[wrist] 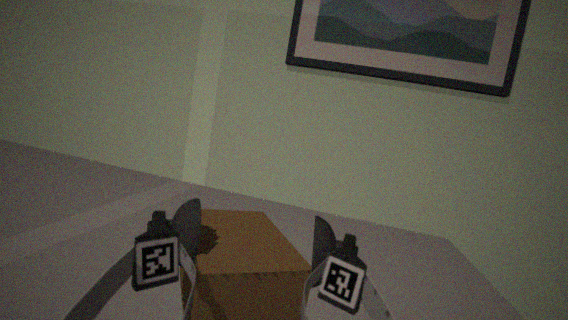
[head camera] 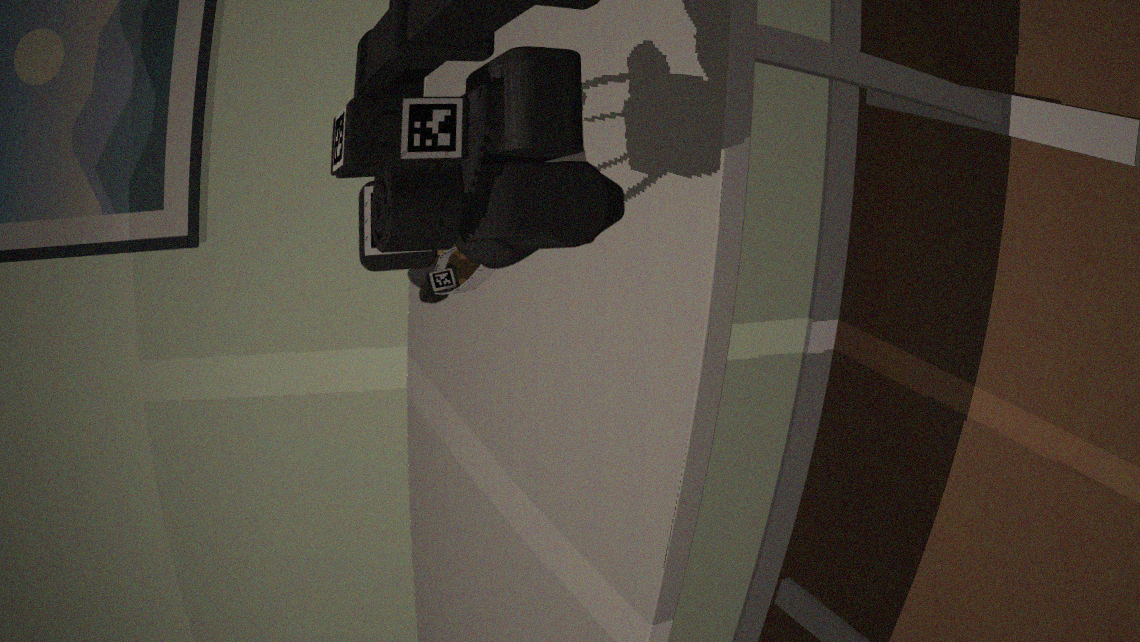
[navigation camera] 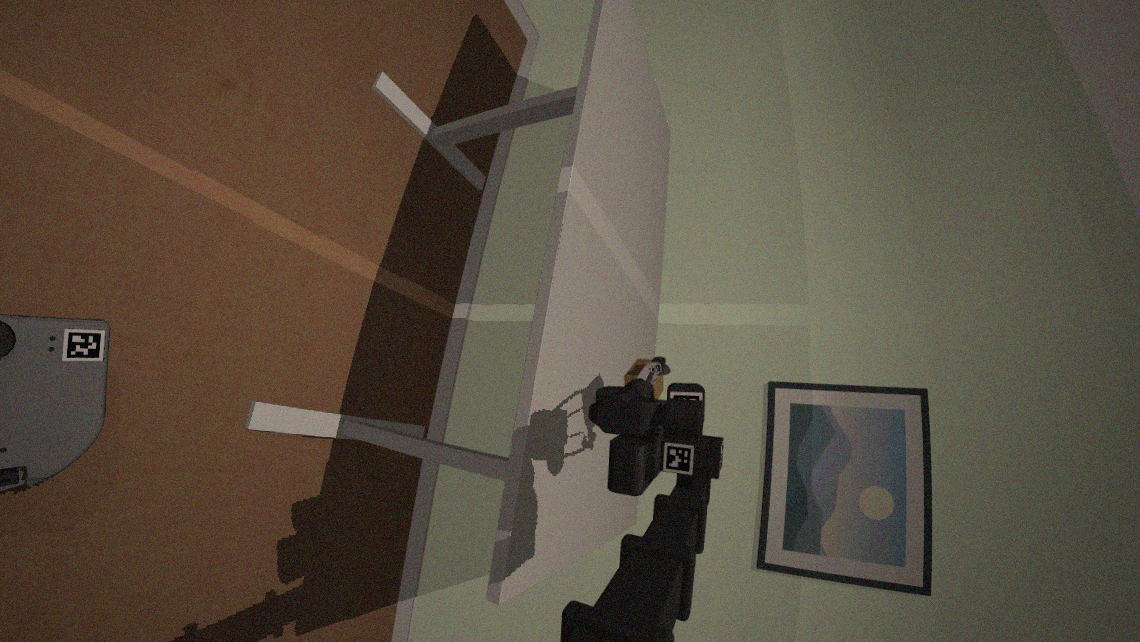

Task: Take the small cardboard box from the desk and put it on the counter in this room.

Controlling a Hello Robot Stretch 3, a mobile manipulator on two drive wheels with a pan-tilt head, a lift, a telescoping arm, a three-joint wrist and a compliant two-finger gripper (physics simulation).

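Frame: origin at the robot's base, x left, y ahead, z down, level; centimetres.
Seen in the pictures: gripper, fingertip midpoint: (navigation camera: 660, 388).
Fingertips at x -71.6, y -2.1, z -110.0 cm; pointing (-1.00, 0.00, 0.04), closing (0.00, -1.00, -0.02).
Observation:
Offsets run from my fingertips to a thing's top centre. "spot": to the spot under its first point. Level surfaces: height alone.
My gripper (head camera: 448, 273) (navigation camera: 647, 376) (wrist: 253, 229) is shut on the small cardboard box {dx +0.1, dy +0.8, dz +0.3 cm} (head camera: 461, 268) (navigation camera: 635, 371) (wrist: 250, 250), a plain orange-brown box. In the wrist view the box sits between the two fingertips, its lower part cut off by the frame. In the head and navigation views the wrist hides much of it. The box is held over a long pale tabletop {dz +15.0 cm} (head camera: 558, 382) (navigation camera: 610, 231) (wrist: 425, 270) with grey legs, towards its wall side. Its exact height above the top is hard to tell. I cannot tell whether this is the desk or the counter.
A green wall (head camera: 279, 478) (navigation camera: 733, 239) (wrist: 125, 100) stands along the tabletop's far edge. A framed landscape picture (head camera: 111, 119) (navigation camera: 845, 478) (wrist: 400, 25) hangs on it. Grey legs {spot: dx -9.8, dy -24.4, dz +82.6 cm} (navigation camera: 390, 438) stand on the brown floor {dz +110.0 cm} (head camera: 1061, 319) (navigation camera: 239, 159). My grey base (navigation camera: 55, 398) shows at the left.

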